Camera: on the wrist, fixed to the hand. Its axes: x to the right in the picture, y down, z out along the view.
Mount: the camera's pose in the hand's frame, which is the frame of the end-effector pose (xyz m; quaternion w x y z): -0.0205 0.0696 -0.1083 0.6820 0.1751 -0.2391 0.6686
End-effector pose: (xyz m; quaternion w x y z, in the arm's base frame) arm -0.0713 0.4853 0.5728 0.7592 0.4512 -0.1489 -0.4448
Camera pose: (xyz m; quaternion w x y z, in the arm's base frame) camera 0.0228 0.5755 0.5739 0.7006 0.2348 -0.6626 0.1224
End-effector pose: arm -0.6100 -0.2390 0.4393 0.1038 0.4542 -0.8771 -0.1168
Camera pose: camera -0.6210 -0.1952 0.5616 0.1404 0.2864 0.9471 -0.0347
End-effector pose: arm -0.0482 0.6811 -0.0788 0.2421 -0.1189 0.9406 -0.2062
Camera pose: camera -0.0939 0.7852 -0.0151 0.5487 0.5409 0.6270 -0.1150
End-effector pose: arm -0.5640 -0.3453 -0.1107 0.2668 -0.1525 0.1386 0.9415
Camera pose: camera -0.5622 -0.4488 -0.1899 0.3877 -0.2605 -0.2975 -0.8327
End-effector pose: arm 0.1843 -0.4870 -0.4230 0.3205 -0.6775 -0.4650 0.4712
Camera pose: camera 0.3060 -0.5309 -0.4388 0.0890 0.6042 -0.1417 -0.7791
